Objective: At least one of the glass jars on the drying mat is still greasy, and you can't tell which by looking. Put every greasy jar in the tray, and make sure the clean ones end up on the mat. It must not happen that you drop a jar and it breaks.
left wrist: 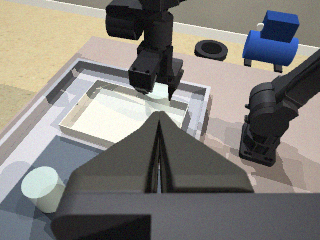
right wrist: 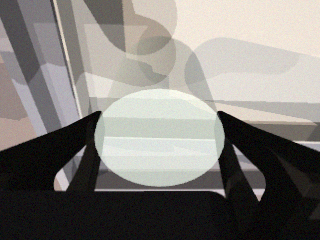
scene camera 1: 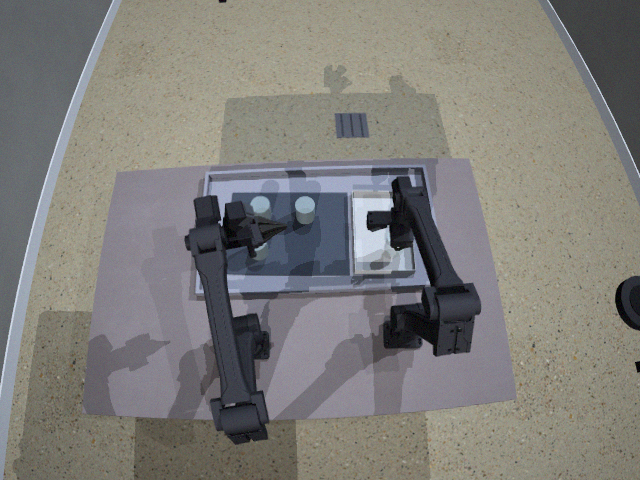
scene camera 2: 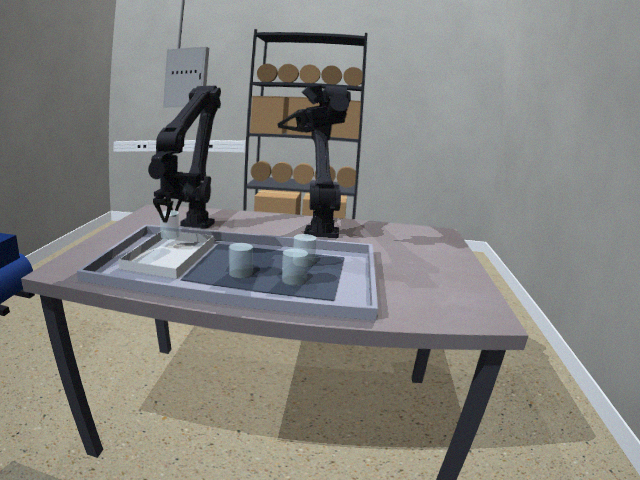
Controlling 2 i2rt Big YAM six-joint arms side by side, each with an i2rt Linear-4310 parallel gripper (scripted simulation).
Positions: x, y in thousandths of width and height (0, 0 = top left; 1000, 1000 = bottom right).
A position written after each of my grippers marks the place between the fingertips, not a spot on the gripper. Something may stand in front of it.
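Observation:
I can see my left gripper (scene camera 1: 448, 472), which the left wrist view shows too (left wrist: 498, 502), and my right gripper (right wrist: 498, 502). There is a white tray (scene camera 1: 577, 534), and I find the tray again at (left wrist: 336, 469), at (right wrist: 795, 273) and at (scene camera 2: 254, 534). I see a glass jar (right wrist: 498, 527), a glass jar (scene camera 2: 460, 557) and a glass jar (scene camera 2: 376, 530). A dark drying mat (scene camera 1: 504, 516) is visible as well, and so is a grey basin (scene camera 1: 518, 380), the basin being visible also at (scene camera 2: 552, 599).

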